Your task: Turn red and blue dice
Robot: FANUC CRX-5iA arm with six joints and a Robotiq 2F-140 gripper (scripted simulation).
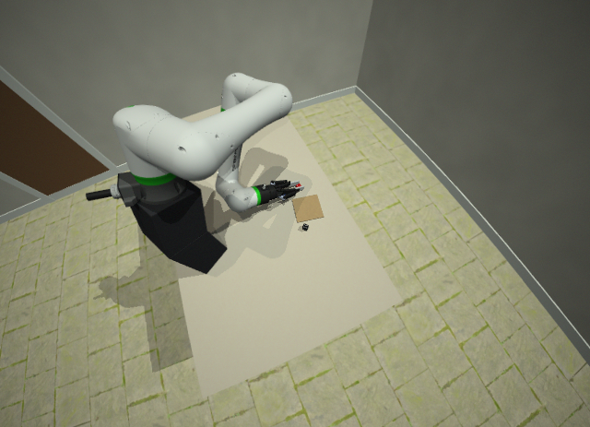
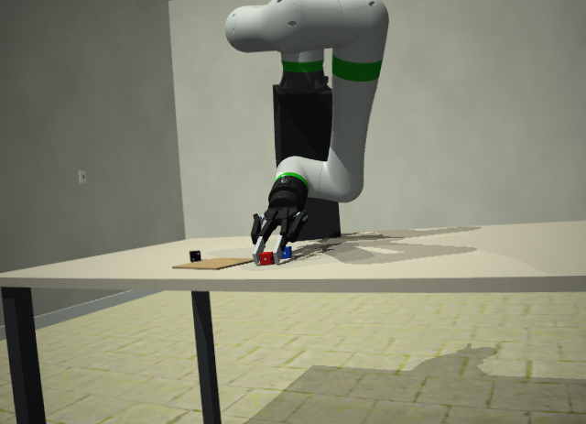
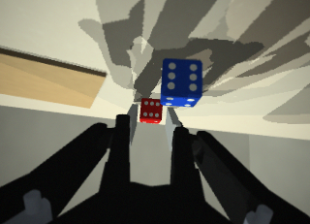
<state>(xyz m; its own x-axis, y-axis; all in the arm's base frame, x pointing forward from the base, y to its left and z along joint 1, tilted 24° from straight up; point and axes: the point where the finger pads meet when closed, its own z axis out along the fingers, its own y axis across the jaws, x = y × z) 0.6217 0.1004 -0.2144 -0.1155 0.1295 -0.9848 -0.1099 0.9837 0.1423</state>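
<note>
Now: the red die 20 mm below my hand and 10 mm ahead of it. Round my hand: blue die: 80 mm behind, 20 mm below, 10 mm to the left; black die: 230 mm to the right, 70 mm behind, 20 mm below; brown mat: 130 mm to the right, 30 mm below, 10 mm behind.
</note>
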